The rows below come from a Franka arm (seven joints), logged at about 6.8 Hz.
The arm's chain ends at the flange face. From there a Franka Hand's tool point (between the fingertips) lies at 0.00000 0.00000 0.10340 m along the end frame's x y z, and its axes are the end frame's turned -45 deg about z.
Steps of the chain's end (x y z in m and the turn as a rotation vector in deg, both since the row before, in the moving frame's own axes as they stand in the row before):
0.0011 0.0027 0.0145 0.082 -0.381 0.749
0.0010 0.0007 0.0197 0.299 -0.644 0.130
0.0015 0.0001 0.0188 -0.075 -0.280 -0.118
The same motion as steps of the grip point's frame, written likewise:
-0.0015 0.0021 0.0145 0.327 -0.211 0.749
-0.0002 0.0000 0.0197 0.667 -0.244 0.130
0.0005 0.0009 0.0188 0.145 -0.251 -0.118

